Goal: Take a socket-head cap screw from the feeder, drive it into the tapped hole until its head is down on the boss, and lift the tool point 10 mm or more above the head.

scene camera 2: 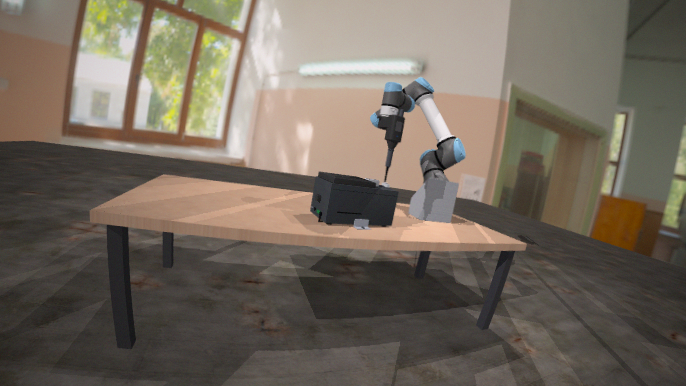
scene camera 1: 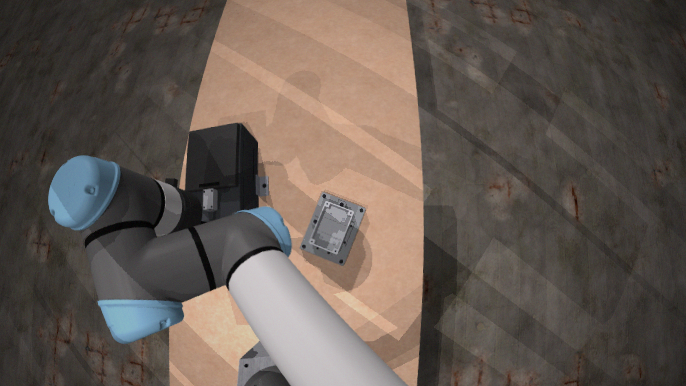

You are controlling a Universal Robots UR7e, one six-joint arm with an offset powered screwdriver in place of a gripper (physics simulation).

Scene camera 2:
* black screw feeder: 379, 209
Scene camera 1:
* black screw feeder: 230, 200
